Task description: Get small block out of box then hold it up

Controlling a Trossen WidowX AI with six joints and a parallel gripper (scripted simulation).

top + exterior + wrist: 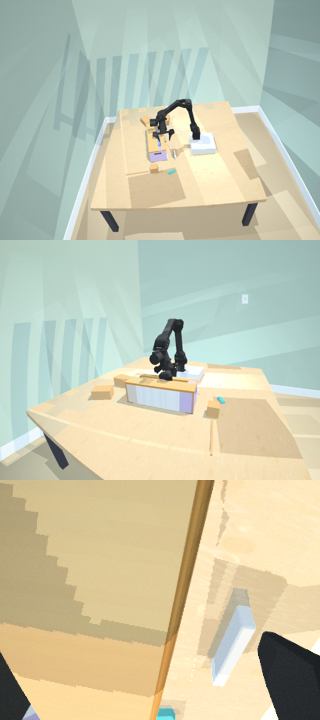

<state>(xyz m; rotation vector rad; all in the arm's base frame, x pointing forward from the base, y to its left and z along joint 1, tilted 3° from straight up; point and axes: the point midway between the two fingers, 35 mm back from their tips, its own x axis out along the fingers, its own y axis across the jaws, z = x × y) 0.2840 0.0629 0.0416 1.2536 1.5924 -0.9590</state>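
Right now the blue block is 5 cm ahead of my gripper tip and 3 cm to the left of it. Round my gripper tip: cyan piece 7 cm behind, 27 cm to the left, 8 cm below; clear-fronted box 4 cm ahead, 4 cm to the right, 2 cm below; tan cube 7 cm ahead, 25 cm to the left, 6 cm below.
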